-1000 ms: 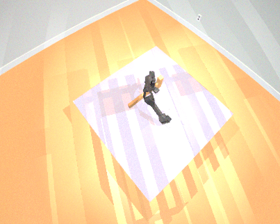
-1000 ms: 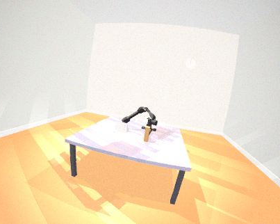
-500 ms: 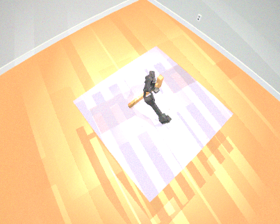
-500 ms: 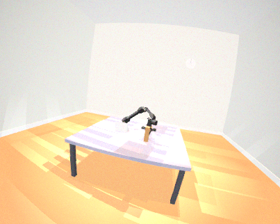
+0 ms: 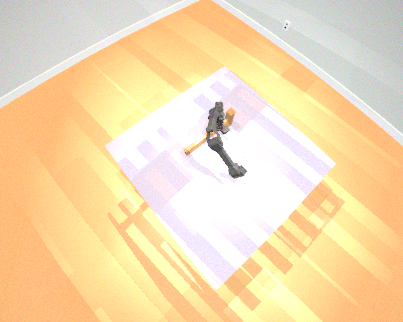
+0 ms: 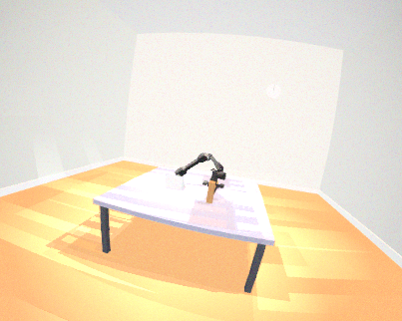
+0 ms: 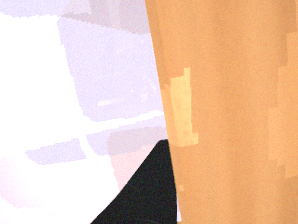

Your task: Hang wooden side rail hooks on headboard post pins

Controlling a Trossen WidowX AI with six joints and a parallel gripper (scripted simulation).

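The wooden headboard post lies 110 mm to the right of my gripper tip and 40 mm above it.
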